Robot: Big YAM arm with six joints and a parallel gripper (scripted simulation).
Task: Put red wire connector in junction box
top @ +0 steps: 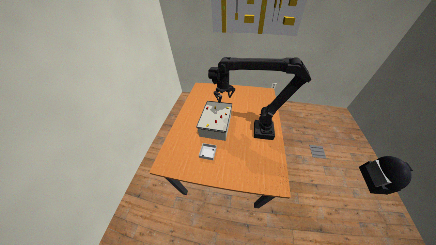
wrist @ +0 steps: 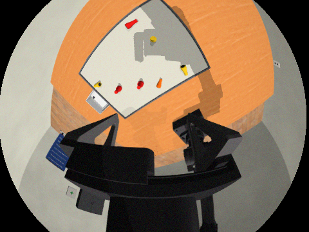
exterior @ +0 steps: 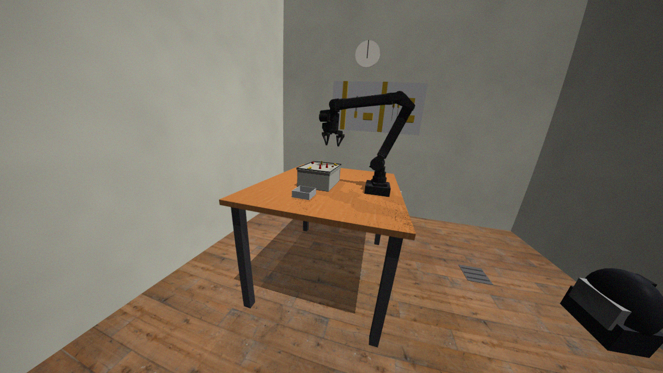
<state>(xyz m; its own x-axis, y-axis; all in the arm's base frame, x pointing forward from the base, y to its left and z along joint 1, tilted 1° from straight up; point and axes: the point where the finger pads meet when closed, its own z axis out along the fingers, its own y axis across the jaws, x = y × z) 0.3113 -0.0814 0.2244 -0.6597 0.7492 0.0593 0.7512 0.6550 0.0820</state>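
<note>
My hand is 7 cm short of the grey tool case and 18 cm above it.
</note>
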